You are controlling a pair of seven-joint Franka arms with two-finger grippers.
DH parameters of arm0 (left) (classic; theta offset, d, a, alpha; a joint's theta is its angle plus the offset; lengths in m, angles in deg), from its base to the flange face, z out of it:
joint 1: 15.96 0.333 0 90
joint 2: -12.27 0 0 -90
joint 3: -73.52 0.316 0.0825 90
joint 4: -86.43 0 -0.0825 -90
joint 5: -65.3 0.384 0 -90
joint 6: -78.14 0 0.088 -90
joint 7: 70.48 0.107 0 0
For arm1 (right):
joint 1: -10.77 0.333 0 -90
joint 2: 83.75 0 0 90
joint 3: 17.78 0.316 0.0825 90
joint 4: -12.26 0 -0.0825 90
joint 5: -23.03 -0.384 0 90
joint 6: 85.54 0 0.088 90
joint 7: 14.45 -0.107 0 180
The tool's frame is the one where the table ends.
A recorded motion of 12 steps. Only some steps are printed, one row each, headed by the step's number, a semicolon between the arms.
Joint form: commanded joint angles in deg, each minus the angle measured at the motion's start. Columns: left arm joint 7, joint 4, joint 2, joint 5, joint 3, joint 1, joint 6; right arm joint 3, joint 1, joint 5, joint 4, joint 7, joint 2, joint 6.
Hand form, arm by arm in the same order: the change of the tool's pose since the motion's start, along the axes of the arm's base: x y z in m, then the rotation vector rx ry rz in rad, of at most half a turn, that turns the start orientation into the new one. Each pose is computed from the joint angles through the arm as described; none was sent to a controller.
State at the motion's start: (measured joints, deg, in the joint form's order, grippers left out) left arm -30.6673 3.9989 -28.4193 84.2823 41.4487 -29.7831 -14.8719; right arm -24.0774 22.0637 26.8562 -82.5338 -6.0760 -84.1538 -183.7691
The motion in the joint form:
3: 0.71 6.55 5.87 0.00 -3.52 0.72 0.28; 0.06 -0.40 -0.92 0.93 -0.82 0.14 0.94
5: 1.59 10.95 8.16 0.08 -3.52 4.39 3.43; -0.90 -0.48 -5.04 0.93 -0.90 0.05 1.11
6: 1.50 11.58 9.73 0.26 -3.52 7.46 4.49; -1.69 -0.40 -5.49 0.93 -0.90 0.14 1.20
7: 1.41 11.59 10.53 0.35 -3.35 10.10 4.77; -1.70 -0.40 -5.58 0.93 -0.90 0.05 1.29
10: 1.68 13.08 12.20 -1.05 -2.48 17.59 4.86; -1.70 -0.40 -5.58 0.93 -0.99 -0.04 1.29
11: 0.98 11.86 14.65 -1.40 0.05 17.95 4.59; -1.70 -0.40 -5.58 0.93 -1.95 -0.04 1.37
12: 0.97 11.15 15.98 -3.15 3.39 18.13 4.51; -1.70 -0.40 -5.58 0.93 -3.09 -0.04 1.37
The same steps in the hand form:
3: 0.0107 -0.0195 0.1204 -0.1307 -0.1657 -0.0090; -0.0001 -0.0019 0.0048 0.0164 0.0031 -0.0223
5: 0.0422 0.0242 0.1751 -0.1424 -0.2245 0.0619; -0.0007 -0.0054 0.0053 0.0882 0.0103 -0.0462
6: 0.0582 0.0581 0.1957 -0.1322 -0.2524 0.1179; 0.0000 -0.0116 0.0043 0.0957 0.0135 -0.0592
7: 0.0719 0.0874 0.2036 -0.1220 -0.2676 0.1665; -0.0006 -0.0116 0.0051 0.0975 0.0137 -0.0594
10: 0.1079 0.1751 0.2310 -0.1306 -0.3102 0.3156; -0.0010 -0.0117 0.0059 0.0979 0.0121 -0.0609
11: 0.1080 0.1970 0.2429 -0.1017 -0.3429 0.3620; -0.0011 -0.0117 0.0058 0.0989 0.0133 -0.0777
12: 0.1123 0.2232 0.2455 -0.0892 -0.3456 0.4158; -0.0011 -0.0117 0.0058 0.1002 0.0131 -0.0975

